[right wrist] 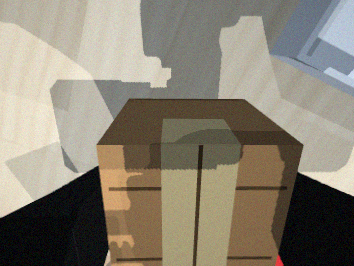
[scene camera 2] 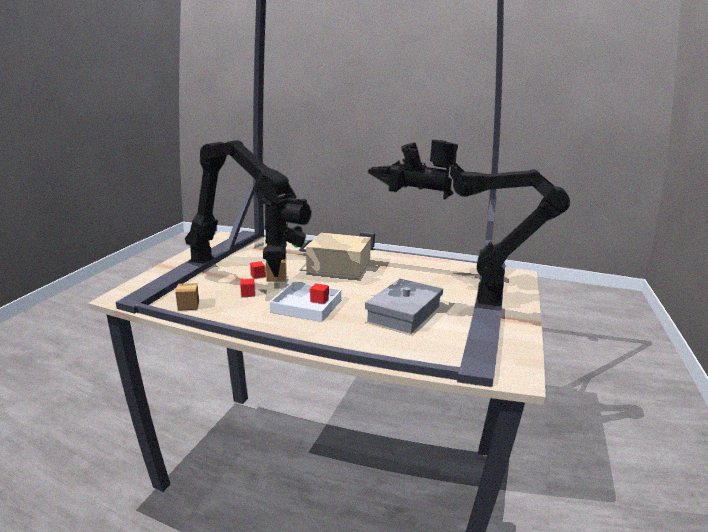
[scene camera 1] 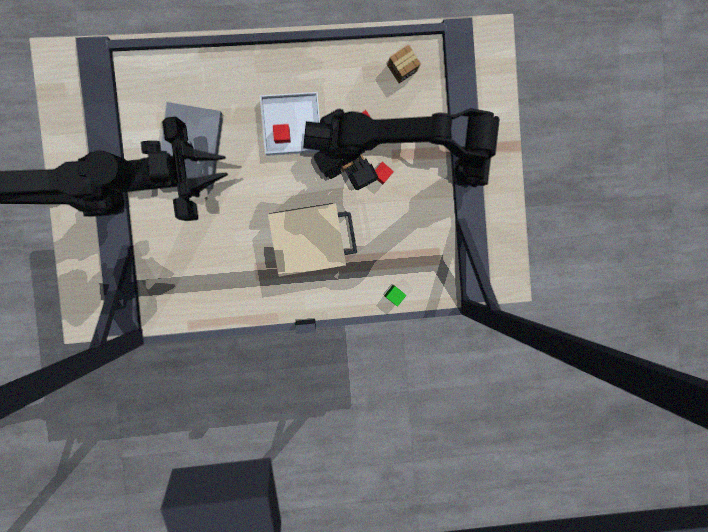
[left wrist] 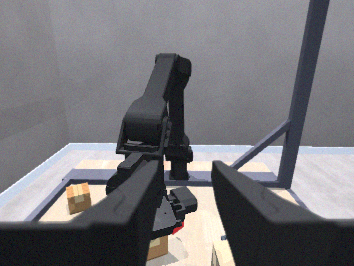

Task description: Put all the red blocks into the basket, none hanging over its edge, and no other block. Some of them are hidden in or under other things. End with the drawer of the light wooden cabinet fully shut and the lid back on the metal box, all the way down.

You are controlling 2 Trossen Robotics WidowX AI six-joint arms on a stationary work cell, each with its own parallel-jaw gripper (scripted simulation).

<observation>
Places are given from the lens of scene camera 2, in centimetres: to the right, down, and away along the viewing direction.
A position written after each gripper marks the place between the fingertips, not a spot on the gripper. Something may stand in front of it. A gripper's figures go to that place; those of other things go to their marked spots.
left gripper (scene camera 2: 369, 170): 4, -25, 127
right gripper (scene camera 2: 276, 272): -22, 2, 139
grey metal lid (scene camera 2: 397, 300): 11, 8, 120
white basket (scene camera 2: 297, 295): -15, 8, 132
</observation>
